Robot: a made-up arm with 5 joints. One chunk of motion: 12 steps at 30 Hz.
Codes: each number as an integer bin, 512 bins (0 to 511) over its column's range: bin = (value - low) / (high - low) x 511, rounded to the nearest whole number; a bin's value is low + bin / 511 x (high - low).
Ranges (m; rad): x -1..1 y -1..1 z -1..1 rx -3.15..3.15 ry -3.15..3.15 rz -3.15..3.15
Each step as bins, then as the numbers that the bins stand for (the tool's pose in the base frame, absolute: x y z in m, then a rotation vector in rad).
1 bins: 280 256 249 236 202 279
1 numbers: 0.0959 0.0020 -0.0254 -0.2404 -0.6596 0.2897
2 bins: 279 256 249 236 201 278
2 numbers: 0.0920 0.0020 -0.0254 -0.2404 -0.6719 0.2774
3 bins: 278 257 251 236 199 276
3 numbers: 0.0881 0.0059 -0.0176 -0.2404 -0.6966 0.2527
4 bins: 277 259 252 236 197 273
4 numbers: 0.0841 0.0137 -0.0137 -0.2404 -0.7212 0.2158
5 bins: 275 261 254 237 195 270
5 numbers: 0.0763 0.0215 -0.0059 -0.2281 -0.7459 0.1788
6 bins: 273 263 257 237 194 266
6 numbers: 0.0685 0.0294 0.0059 -0.2281 -0.7582 0.1295
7 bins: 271 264 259 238 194 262
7 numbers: 0.0607 0.0333 0.0137 -0.2158 -0.7582 0.0801
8 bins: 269 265 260 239 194 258
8 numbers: 0.0528 0.0372 0.0176 -0.2034 -0.7582 0.0308
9 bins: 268 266 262 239 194 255
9 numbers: 0.0489 0.0411 0.0254 -0.2034 -0.7582 -0.0062
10 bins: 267 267 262 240 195 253
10 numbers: 0.0450 0.0450 0.0254 -0.1911 -0.7459 -0.0308
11 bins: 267 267 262 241 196 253
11 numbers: 0.0450 0.0450 0.0254 -0.1788 -0.7336 -0.0308
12 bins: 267 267 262 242 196 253
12 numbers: 0.0450 0.0450 0.0254 -0.1664 -0.7336 -0.0308
